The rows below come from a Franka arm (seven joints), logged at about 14 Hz.
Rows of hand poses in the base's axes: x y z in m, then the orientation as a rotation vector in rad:
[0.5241 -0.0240 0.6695 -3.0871 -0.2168 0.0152]
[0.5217 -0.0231 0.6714 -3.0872 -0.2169 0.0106]
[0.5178 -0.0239 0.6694 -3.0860 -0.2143 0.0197]
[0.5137 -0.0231 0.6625 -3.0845 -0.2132 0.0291]
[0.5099 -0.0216 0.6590 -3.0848 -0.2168 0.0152]
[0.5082 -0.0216 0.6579 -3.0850 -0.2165 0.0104]
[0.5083 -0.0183 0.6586 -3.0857 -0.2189 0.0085]
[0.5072 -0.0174 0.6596 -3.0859 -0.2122 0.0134]
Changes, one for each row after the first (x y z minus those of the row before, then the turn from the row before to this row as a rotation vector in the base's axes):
[-0.0024 0.0009 0.0019 0.0001 -0.0030 0.0000]
[-0.0039 -0.0008 -0.0020 0.0009 0.0060 -0.0015]
[-0.0041 0.0008 -0.0069 0.0011 0.0062 -0.0005]
[-0.0038 0.0015 -0.0035 0.0002 -0.0091 0.0021]
[-0.0017 0.0000 -0.0011 0.0001 -0.0031 -0.0003]
[0.0001 0.0033 0.0007 -0.0008 -0.0013 0.0015]
[-0.0011 0.0009 0.0010 0.0000 0.0033 -0.0043]

